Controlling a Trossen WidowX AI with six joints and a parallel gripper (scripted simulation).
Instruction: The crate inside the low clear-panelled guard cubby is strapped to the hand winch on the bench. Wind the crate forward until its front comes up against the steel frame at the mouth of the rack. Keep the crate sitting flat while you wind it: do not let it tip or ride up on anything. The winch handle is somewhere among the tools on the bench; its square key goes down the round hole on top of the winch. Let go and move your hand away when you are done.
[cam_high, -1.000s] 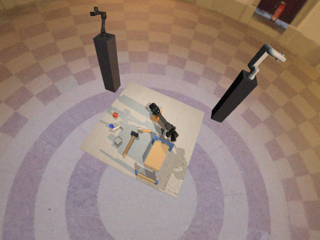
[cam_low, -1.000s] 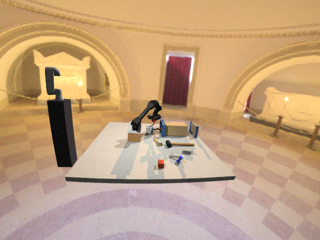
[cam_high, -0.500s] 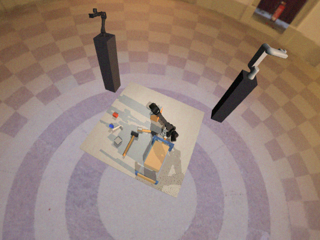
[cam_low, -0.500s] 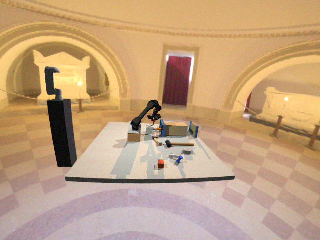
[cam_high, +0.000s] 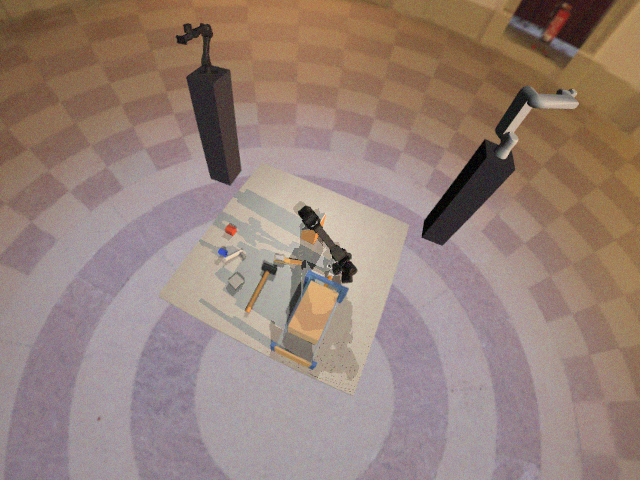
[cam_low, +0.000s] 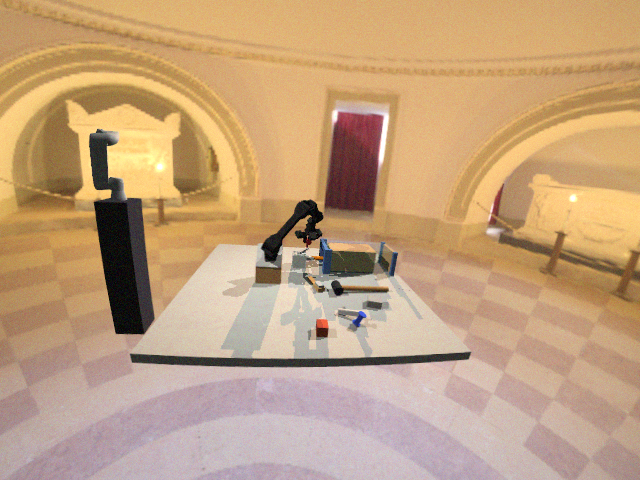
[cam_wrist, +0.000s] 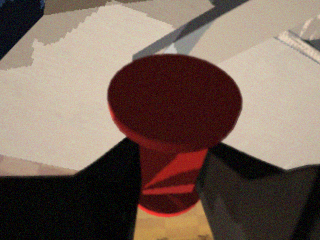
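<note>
The red knob lies 20 mm to the right of my gripper tip and 10 mm ahead of it. The rest, counted from my gripper tip: winch 100 mm to the right, 100 mm below, 70 mm behind; red-knobbed handle 50 mm to the right, 30 mm below, 20 mm behind; frame 110 mm to the right, 100 mm ahead, 30 mm below.
</note>
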